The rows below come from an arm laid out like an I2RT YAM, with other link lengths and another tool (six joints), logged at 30 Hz.
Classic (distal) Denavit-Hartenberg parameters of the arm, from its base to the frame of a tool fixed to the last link. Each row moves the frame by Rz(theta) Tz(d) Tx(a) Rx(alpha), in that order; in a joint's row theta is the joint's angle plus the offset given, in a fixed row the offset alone. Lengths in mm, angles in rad.
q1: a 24.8, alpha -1.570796, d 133.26, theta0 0
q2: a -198, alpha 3.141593, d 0, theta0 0
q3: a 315.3, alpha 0, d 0, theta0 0.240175
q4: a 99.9, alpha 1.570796, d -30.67, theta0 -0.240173
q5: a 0, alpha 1.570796, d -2.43, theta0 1.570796
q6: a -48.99, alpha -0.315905, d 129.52, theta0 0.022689
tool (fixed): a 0, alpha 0, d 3.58, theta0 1.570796
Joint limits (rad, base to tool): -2.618..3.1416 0..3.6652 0..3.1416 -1.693..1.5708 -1.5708..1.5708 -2.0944..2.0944
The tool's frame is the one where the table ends.
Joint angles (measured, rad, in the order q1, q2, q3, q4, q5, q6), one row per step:
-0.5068, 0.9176, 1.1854, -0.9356, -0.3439, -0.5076
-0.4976, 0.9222, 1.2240, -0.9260, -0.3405, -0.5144
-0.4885, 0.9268, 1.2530, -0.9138, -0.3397, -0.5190
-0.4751, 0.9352, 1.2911, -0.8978, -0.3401, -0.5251
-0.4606, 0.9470, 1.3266, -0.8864, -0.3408, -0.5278
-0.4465, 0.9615, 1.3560, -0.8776, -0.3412, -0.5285
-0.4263, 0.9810, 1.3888, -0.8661, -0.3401, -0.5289
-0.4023, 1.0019, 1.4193, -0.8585, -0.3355, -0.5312
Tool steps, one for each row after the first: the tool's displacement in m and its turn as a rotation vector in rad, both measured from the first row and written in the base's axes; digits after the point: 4 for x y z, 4 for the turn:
0.0018, 0.0019, 0.0162, -0.0284, -0.0368, 0.0103
0.0037, 0.0041, 0.0289, -0.0499, -0.0685, 0.0212
0.0063, 0.0078, 0.0451, -0.0760, -0.1088, 0.0379
0.0087, 0.0120, 0.0586, -0.0936, -0.1404, 0.0541
0.0115, 0.0161, 0.0682, -0.1040, -0.1621, 0.0686
0.0156, 0.0217, 0.0781, -0.1145, -0.1850, 0.0877
0.0197, 0.0283, 0.0856, -0.1241, -0.2006, 0.1086

